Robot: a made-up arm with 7 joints. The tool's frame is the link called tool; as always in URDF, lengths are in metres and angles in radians.
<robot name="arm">
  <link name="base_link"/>
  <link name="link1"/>
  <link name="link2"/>
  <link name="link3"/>
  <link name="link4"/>
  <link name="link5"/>
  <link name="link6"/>
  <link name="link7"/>
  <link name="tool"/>
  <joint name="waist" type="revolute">
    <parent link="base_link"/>
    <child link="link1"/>
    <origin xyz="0 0 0.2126"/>
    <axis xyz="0 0 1"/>
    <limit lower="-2.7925" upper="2.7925" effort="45" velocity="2.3"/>
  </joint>
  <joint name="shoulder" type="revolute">
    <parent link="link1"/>
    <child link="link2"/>
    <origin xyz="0 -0.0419 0.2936" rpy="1.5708 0 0"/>
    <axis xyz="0 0 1"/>
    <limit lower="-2.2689" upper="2.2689" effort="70" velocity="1.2"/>
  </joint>
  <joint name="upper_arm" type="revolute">
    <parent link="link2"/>
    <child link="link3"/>
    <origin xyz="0 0.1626 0.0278" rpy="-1.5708 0 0"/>
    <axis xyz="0 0 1"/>
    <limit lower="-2.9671" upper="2.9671" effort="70" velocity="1.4"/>
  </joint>
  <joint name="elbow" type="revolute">
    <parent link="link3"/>
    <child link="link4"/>
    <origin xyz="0.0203 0.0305 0.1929" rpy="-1.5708 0 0"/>
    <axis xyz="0 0 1"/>
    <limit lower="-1.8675" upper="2.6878" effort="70" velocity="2.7"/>
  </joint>
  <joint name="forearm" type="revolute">
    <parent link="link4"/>
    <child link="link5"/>
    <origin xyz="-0.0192 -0.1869 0.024" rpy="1.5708 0 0"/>
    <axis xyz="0 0 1"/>
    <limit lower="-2.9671" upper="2.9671" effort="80" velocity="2"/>
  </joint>
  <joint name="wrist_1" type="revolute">
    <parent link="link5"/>
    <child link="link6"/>
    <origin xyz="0 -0.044 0.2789" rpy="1.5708 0 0"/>
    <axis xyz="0 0 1"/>
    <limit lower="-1.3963" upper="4.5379" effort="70" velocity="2.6"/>
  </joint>
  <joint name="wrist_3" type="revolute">
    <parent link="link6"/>
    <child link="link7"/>
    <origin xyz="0.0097 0.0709 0.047" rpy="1.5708 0 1.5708"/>
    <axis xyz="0 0 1"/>
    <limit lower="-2.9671" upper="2.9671" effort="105" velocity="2.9"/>
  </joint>
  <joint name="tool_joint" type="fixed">
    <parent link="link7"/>
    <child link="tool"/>
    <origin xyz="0 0 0"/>
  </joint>
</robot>
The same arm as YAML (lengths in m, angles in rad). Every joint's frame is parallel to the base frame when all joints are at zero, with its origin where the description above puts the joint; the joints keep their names.
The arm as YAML. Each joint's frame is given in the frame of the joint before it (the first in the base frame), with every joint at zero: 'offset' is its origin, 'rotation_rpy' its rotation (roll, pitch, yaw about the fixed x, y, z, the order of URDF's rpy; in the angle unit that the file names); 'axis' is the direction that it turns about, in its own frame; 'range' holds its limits. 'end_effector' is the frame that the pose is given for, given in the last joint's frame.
length_unit: m
angle_unit: rad
chain:
  - id: waist
    offset: [0.0, 0.0, 0.2126]
    rotation_rpy: [0.0, 0.0, 0.0]
    axis: "+z"
    range: [-2.7925, 2.7925]
  - id: shoulder
    offset: [0.0, -0.0419, 0.2936]
    rotation_rpy: [0.0, 0.0, 0.0]
    axis: "-y"
    range: [-2.2689, 2.2689]
  - id: upper_arm
    offset: [0.0, -0.0278, 0.1626]
    rotation_rpy: [0.0, 0.0, 0.0]
    axis: "+z"
    range: [-2.9671, 2.9671]
  - id: elbow
    offset: [0.0203, 0.0305, 0.1929]
    rotation_rpy: [0.0, 0.0, 0.0]
    axis: "+y"
    range: [-1.8675, 2.6878]
  - id: forearm
    offset: [-0.0192, 0.024, 0.1869]
    rotation_rpy: [0.0, 0.0, 0.0]
    axis: "+z"
    range: [-2.9671, 2.9671]
  - id: wrist_1
    offset: [0.0, -0.044, 0.2789]
    rotation_rpy: [0.0, 0.0, 0.0]
    axis: "-y"
    range: [-1.3963, 4.5379]
  - id: wrist_3
    offset: [0.0097, -0.047, 0.0709]
    rotation_rpy: [0.0, 0.0, 0.0]
    axis: "+x"
    range: [-2.9671, 2.9671]
end_effector:
  offset: [0.0, 0.0, 0.0]
  rotation_rpy: [-3.1416, -1.5708, 0.0]

